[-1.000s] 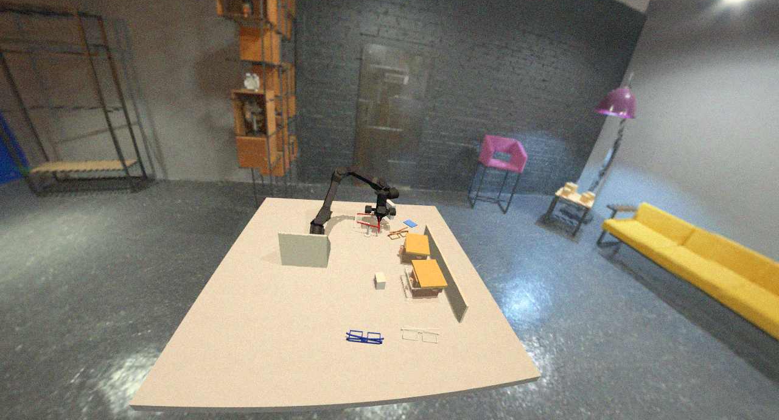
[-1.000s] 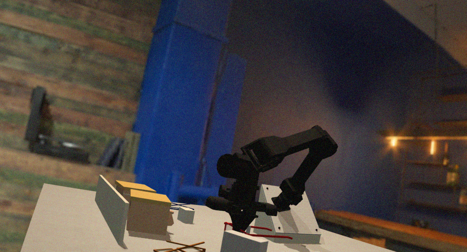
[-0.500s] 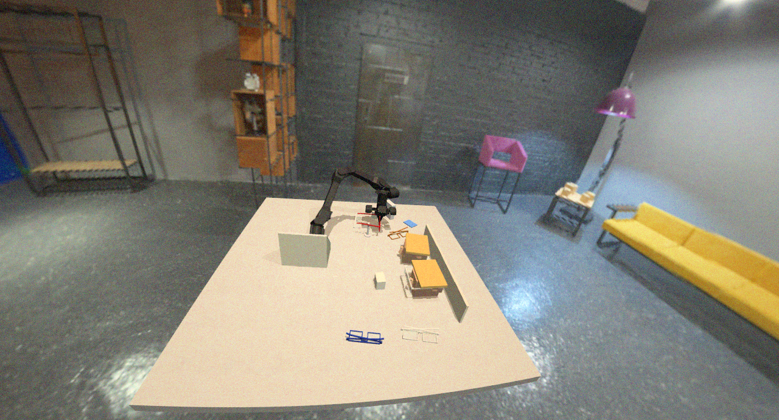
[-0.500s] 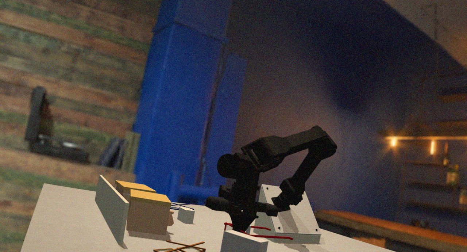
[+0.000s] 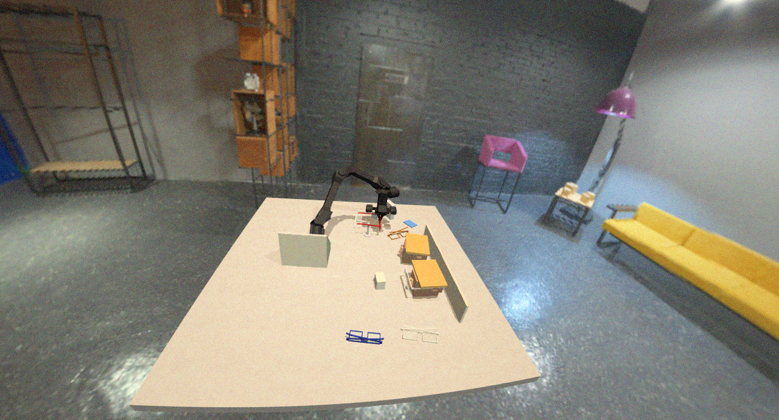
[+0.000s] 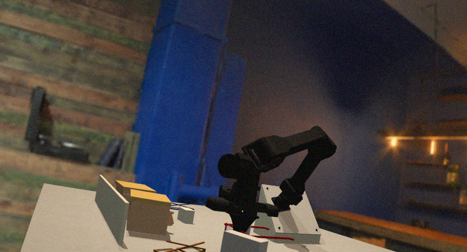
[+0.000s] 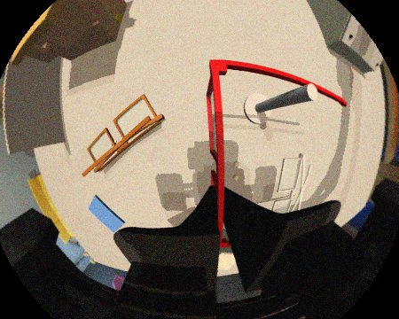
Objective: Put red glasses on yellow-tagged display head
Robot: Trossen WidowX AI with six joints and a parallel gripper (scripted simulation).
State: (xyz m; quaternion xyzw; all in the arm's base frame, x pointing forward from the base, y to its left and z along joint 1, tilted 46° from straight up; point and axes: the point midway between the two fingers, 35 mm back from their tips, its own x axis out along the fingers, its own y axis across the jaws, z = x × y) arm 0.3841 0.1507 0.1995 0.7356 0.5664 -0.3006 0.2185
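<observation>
Right now the red glasses is 6 cm behind my gripper tip and 1 cm above it. Round my gripper tip: long grey wall (42 cm to the right, 23 cm ahead); then blue tag (23 cm ahead, 6 cm below, 5 cm to the left).
</observation>
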